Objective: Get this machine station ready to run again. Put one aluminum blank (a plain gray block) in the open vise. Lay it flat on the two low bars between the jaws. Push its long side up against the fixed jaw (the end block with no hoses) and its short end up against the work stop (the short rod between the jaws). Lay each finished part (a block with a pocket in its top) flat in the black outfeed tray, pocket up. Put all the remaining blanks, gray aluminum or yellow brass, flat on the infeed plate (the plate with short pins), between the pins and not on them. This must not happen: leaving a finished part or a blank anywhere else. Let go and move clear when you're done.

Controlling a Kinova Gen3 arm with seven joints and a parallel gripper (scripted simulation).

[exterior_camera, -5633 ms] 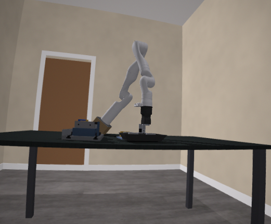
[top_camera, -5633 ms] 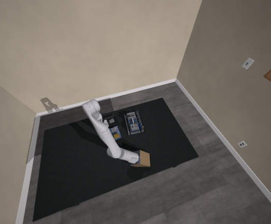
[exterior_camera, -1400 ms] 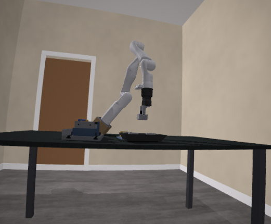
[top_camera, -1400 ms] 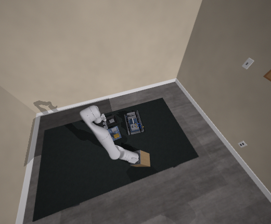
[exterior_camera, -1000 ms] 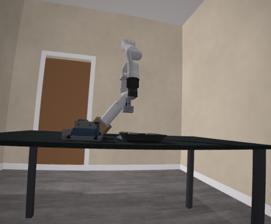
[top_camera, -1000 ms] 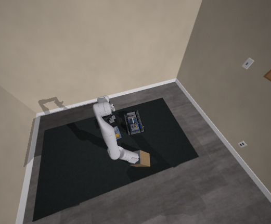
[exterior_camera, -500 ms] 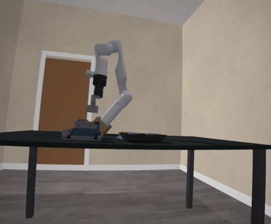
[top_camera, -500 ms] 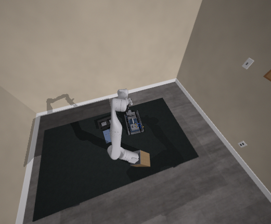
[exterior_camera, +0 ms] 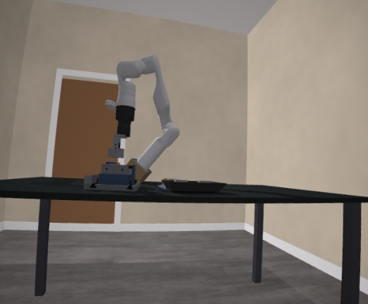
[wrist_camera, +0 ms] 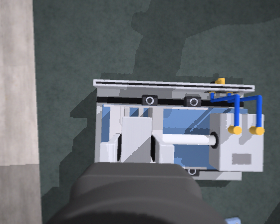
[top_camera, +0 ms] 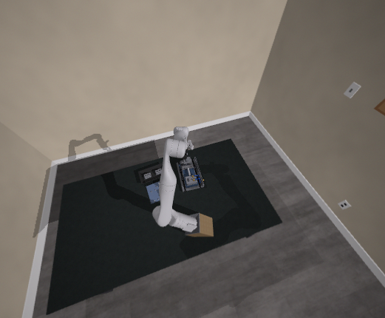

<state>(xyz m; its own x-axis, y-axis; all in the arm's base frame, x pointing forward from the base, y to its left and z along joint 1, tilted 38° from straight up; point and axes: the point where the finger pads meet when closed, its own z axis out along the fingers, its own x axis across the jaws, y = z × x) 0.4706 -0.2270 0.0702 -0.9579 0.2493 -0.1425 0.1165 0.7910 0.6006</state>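
The vise is 7 cm behind my hand, 1 cm to the left of it and 13 cm below it. Round my hand: bluish plate: 12 cm behind, 31 cm to the left, 17 cm below; yellow brass blank: 17 cm behind, 26 cm to the left, 14 cm below.
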